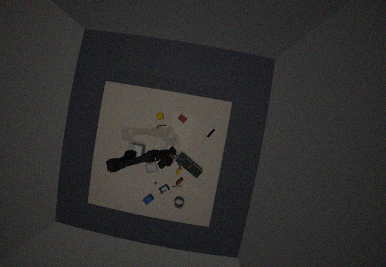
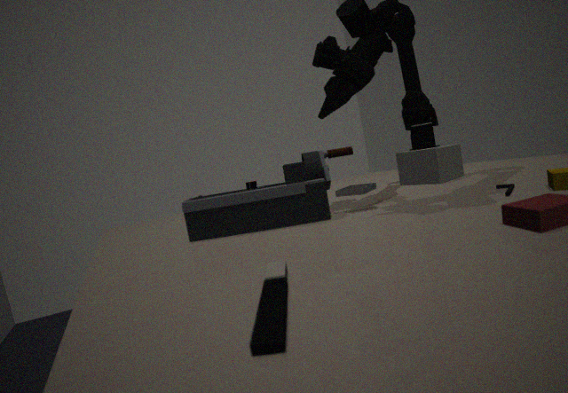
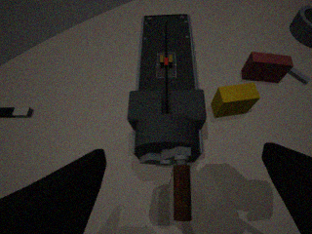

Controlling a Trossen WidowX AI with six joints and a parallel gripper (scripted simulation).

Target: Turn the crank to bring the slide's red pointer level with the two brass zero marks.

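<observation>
Now: gripper tip 80 mm above the brown crank handle and 20 mm past it. Round my gripper tip: red pointer (150 mm ahead, 110 mm below, 40 mm to the right); grey plate (210 mm to the right, 190 mm below, 190 mm behind); blue piece (520 mm to the right, 180 mm below, 110 mm behind).
</observation>
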